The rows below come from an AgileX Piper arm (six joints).
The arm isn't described. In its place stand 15 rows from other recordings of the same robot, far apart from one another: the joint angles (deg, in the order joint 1, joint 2, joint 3, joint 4, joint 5, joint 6), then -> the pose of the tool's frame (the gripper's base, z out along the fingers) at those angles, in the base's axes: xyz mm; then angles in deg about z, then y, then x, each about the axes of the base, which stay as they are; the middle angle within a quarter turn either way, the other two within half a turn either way.
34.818, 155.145, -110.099, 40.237, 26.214, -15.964 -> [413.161, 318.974, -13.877, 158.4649, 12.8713, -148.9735]
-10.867, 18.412, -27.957, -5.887, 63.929, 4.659 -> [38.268, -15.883, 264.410, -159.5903, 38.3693, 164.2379]
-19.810, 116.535, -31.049, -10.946, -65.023, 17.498 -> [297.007, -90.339, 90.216, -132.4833, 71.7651, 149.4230]
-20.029, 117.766, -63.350, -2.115, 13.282, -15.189 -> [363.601, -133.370, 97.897, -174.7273, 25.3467, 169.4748]
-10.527, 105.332, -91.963, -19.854, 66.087, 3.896 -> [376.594, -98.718, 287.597, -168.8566, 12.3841, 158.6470]
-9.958, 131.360, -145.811, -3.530, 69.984, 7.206 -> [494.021, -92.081, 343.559, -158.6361, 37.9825, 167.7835]
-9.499, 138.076, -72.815, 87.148, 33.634, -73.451 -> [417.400, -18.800, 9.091, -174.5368, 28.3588, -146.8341]
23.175, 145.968, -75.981, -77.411, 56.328, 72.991 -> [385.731, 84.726, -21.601, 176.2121, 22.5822, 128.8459]
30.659, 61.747, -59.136, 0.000, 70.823, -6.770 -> [157.762, 93.520, 337.808, 140.7168, 18.4298, -168.6070]
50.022, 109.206, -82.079, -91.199, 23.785, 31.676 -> [315.538, 319.227, 272.224, 57.5602, 58.8299, -130.6112]
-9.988, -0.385, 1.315, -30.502, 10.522, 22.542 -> [53.850, -18.048, 191.490, -115.6580, 73.8957, 108.3279]
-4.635, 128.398, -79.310, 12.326, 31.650, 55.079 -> [423.677, -24.122, 74.247, -111.3132, 15.2440, -174.5839]
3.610, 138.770, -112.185, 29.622, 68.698, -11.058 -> [479.111, 72.216, 127.570, 176.2252, 0.6145, -152.4757]
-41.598, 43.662, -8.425, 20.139, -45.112, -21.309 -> [86.989, -106.910, 258.564, -85.1715, 32.9913, 74.8484]
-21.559, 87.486, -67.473, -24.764, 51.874, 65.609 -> [278.686, -142.351, 285.748, -100.4389, 15.1518, 151.7023]
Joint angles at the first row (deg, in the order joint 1, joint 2, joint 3, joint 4, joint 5, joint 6):
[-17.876 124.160 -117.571 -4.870 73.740 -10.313]
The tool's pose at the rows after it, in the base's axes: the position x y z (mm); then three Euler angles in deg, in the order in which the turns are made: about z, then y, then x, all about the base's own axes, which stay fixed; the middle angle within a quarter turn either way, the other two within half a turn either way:
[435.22, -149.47, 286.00, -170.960, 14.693, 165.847]
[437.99, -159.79, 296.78, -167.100, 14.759, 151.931]
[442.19, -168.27, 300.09, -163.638, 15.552, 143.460]
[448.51, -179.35, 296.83, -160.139, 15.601, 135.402]
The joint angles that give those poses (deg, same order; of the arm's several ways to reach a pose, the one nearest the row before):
[-17.247 121.753 -118.257 -9.052 73.280 -8.824]
[-15.929 121.811 -119.062 -22.975 70.360 -3.152]
[-15.527 122.327 -119.060 -31.455 67.150 1.720]
[-15.527 123.875 -119.178 -40.107 64.116 7.390]

